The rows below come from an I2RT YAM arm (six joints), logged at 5 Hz.
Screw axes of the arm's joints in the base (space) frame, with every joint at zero. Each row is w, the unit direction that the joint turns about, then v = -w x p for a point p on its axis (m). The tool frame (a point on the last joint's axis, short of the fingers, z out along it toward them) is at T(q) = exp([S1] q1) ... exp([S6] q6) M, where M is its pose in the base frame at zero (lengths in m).
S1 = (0, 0, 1, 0, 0, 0)
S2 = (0, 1, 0, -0.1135, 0, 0.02)
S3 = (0, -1, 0, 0.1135, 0, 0.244)
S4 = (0, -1, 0, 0.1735, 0, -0.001)
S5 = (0, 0, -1, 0, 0.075, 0)
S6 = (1, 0, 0, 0, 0.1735, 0)
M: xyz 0.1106 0 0.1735 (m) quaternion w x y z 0.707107 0 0.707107 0
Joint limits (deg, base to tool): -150..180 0..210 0..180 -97..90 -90..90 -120..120
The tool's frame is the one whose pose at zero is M.
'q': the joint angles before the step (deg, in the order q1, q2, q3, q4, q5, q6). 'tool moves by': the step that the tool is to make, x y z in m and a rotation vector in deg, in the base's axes. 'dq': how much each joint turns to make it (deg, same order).
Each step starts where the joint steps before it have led.
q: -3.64, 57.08, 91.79, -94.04, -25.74, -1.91
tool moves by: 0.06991, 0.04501, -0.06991, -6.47, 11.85, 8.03
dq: 18.18, 8.59, -14.08, 12.83, 9.16, 7.23
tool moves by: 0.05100, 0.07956, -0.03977, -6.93, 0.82, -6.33
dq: 16.44, 13.81, 0.03, 13.57, 13.90, 19.34
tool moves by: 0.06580, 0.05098, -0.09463, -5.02, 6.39, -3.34
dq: 1.90, 20.68, -0.01, 12.73, 2.34, 4.77
